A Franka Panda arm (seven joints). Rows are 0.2 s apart.
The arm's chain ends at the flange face. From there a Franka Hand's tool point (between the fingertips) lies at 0.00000 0.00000 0.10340 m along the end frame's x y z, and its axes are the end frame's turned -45 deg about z.
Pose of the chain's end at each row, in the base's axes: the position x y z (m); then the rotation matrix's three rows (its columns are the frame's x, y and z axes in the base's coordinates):
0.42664 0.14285 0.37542; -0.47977 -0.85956 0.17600; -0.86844 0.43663 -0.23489; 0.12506 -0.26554 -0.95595
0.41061 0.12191 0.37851; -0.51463 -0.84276 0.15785; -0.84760 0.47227 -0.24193; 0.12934 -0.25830 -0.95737
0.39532 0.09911 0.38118; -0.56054 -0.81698 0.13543; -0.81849 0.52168 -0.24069; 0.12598 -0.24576 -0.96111
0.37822 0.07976 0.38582; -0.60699 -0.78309 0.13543; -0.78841 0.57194 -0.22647; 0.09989 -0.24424 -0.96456
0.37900 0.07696 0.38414; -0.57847 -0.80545 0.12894; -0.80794 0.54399 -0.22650; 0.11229 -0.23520 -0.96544
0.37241 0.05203 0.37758; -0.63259 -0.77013 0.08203; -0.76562 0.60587 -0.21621; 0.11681 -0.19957 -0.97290
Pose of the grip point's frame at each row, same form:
0.44484 0.11856 0.27657; 0.26855 -0.94705 0.17600; -0.92282 -0.30534 -0.23489; 0.27620 -0.09933 -0.95595
0.42693 0.09689 0.27952; 0.23202 -0.95982 0.15785; -0.93329 -0.26540 -0.24193; 0.27410 -0.09119 -0.95737
0.40932 0.07422 0.28180; 0.18133 -0.97405 0.13543; -0.94764 -0.20988 -0.24069; 0.26286 -0.08470 -0.96111
0.39222 0.05634 0.28608; 0.12452 -0.98293 0.13543; -0.96191 -0.15307 -0.22647; 0.24334 -0.10207 -0.96456
0.39233 0.05354 0.28431; 0.16050 -0.97858 0.12894; -0.95596 -0.18664 -0.22650; 0.24571 -0.08691 -0.96544
0.38089 0.02967 0.27698; 0.09726 -0.99187 0.08203; -0.96979 -0.11296 -0.21621; 0.22371 -0.05852 -0.97290

